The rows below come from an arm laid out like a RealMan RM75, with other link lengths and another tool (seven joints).
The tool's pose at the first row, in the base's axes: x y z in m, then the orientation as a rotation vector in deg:
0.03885 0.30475 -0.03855 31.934 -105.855 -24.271
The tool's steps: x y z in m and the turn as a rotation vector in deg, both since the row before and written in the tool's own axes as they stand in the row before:
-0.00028 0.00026 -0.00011 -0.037 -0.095 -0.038
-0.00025 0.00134 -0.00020 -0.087 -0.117 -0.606
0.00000 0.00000 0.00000 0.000 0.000 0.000
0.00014 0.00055 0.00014 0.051 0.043 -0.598
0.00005 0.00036 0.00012 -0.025 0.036 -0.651
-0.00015 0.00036 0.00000 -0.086 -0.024 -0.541
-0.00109 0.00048 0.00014 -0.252 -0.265 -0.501
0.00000 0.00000 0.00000 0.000 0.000 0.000
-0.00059 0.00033 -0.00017 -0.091 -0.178 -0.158
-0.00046 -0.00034 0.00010 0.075 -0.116 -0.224
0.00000 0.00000 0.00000 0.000 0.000 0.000
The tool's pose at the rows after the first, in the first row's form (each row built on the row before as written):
0.03899 0.30512 -0.03859 31.933 -105.927 -24.363
0.03902 0.30636 -0.03799 32.433 -105.885 -24.887
0.03902 0.30636 -0.03799 32.433 -105.885 -24.887
0.03875 0.30673 -0.03763 33.038 -105.732 -25.224
0.03856 0.30700 -0.03743 33.641 -105.548 -25.667
0.03854 0.30738 -0.03734 34.090 -105.423 -26.113
0.03862 0.30842 -0.03793 34.357 -105.480 -26.771
0.03862 0.30842 -0.03793 34.357 -105.480 -26.771
0.03889 0.30903 -0.03812 34.421 -105.583 -27.025
0.03899 0.30904 -0.03869 34.668 -105.668 -27.150
0.03899 0.30904 -0.03869 34.668 -105.668 -27.150

